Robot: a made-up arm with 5 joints.
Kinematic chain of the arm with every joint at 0, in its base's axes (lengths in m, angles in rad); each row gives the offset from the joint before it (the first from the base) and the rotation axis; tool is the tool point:
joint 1: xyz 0 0 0.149 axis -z
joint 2: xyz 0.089 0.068 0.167 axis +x
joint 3: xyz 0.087 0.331 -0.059 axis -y
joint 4: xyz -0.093 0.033 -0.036 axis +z
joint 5: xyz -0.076 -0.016 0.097 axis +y
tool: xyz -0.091 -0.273 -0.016
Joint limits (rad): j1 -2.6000..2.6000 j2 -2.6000..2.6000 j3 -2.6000..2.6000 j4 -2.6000..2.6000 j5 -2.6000..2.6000
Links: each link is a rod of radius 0.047 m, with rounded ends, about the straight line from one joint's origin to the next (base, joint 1, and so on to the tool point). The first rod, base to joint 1, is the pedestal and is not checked.
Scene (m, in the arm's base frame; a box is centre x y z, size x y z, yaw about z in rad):
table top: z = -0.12
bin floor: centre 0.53 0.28 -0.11 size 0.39 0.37 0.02 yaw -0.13
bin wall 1: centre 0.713 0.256 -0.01 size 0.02 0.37 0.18 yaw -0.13
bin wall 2: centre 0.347 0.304 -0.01 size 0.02 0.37 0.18 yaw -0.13
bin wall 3: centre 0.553 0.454 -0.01 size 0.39 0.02 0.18 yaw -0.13
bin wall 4: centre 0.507 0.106 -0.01 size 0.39 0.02 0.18 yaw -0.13
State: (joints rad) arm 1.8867 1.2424 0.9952 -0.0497 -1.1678
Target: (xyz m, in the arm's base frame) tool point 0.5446 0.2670 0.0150
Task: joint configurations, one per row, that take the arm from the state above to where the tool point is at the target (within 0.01 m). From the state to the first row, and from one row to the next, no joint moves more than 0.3 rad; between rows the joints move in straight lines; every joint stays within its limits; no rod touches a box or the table.
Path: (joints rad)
1: 1.5916 1.1286 1.0084 -0.2489 -1.0729
2: 1.2966 1.0148 1.0216 -0.4480 -0.9779
3: 1.1773 0.7918 1.1376 -0.7127 -0.8991
4: 1.0581 0.5687 1.2537 -0.9774 -0.8203
5: 0.9388 0.3456 1.3697 -1.2420 -0.7415

